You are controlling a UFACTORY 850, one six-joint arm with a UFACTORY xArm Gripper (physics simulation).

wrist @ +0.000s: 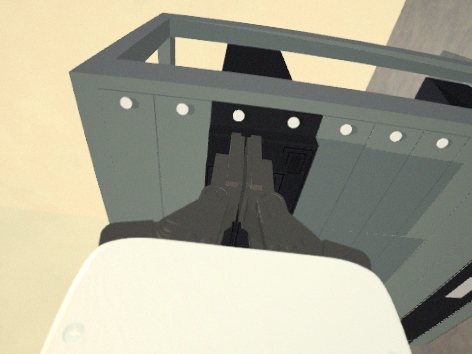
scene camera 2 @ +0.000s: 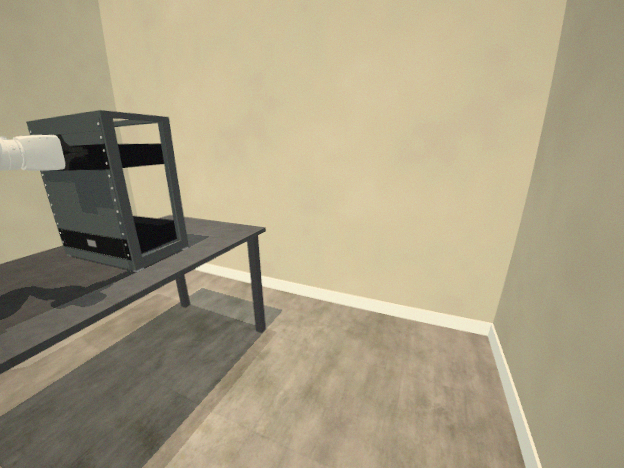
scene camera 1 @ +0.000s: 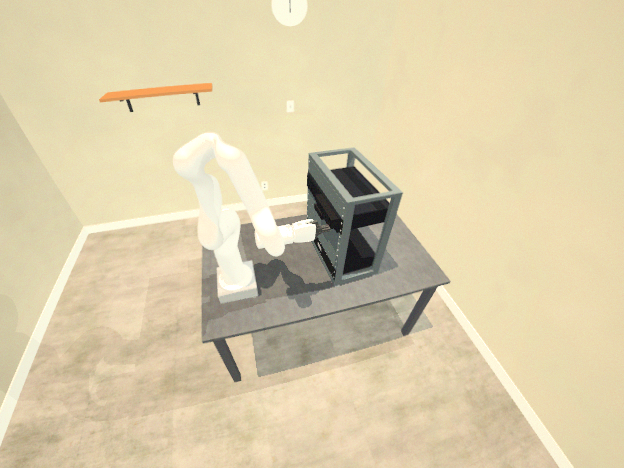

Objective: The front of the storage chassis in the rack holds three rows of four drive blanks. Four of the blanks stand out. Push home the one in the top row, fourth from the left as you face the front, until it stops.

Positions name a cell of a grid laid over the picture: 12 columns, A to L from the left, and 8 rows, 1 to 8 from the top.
Labels:
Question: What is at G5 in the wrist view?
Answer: My gripper.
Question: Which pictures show the grey rack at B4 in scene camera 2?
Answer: The wrist view, scene camera 2 and scene camera 1: all of them.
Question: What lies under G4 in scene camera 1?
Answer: A grey rack.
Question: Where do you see a grey rack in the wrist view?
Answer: J4

